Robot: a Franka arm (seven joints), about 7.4 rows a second.
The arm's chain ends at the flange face. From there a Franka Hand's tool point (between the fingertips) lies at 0.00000 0.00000 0.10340 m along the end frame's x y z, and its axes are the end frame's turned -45 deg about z.
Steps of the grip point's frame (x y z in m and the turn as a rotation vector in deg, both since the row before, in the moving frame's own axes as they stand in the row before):
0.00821 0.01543 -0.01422 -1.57 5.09 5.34
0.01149 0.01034 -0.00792 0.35 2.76 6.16
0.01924 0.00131 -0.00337 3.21 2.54 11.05
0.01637 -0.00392 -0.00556 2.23 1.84 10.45
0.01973 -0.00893 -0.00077 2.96 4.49 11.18
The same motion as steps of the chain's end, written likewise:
0.00803 0.00919 -0.01377 2.49 4.71 5.34
0.01215 0.00298 -0.00780 2.20 1.70 6.16
0.01467 -0.00531 -0.00311 4.07 -0.47 11.05
0.00883 -0.00914 -0.00543 2.88 -0.28 10.45
0.00478 -0.01102 -0.00032 5.27 1.08 11.18

